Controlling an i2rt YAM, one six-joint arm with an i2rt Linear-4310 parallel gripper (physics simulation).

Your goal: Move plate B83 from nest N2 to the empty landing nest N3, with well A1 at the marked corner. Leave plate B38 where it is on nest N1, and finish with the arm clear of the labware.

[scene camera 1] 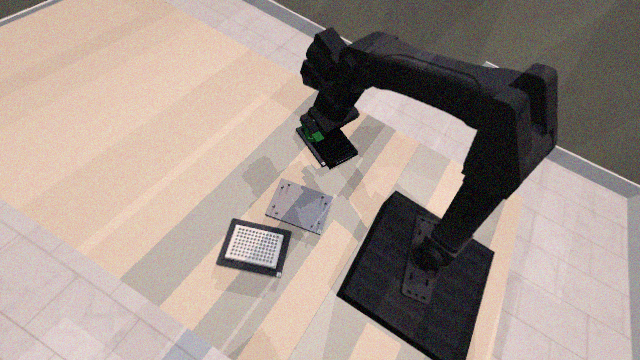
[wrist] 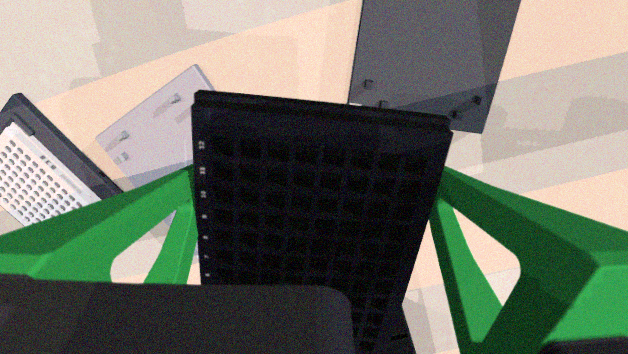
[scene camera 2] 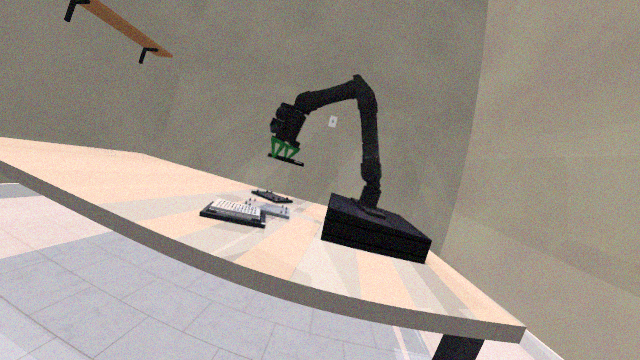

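My gripper (scene camera 1: pixel 320 136) (scene camera 2: pixel 283 156) (wrist: pixel 314 177) is shut on black plate B83 (scene camera 1: pixel 341 146) (scene camera 2: pixel 295 161) (wrist: pixel 320 150), across its width, well above the table. Column numbers from 12 down run along its left edge in the wrist view; its A1 end is hidden. Dark landing nest N3 (scene camera 2: pixel 272 196) (wrist: pixel 430 55) lies below; in scene camera 1 the plate covers most of it. In the wrist view N3 is partly behind the plate's far edge. Grey-blue nest N2 (scene camera 1: pixel 296 205) (scene camera 2: pixel 278 211) (wrist: pixel 150 115) is bare. White plate B38 (scene camera 1: pixel 254 246) (scene camera 2: pixel 235 207) (wrist: pixel 35 185) sits on N1.
Dark nest N1 (scene camera 1: pixel 286 245) (scene camera 2: pixel 232 218) (wrist: pixel 50 137) lies beside N2, on the side away from N3. The arm's black base block (scene camera 1: pixel 375 260) (scene camera 2: pixel 375 242) stands on the table to the right of the nests. A wall shelf (scene camera 2: pixel 120 25) is high at the left.
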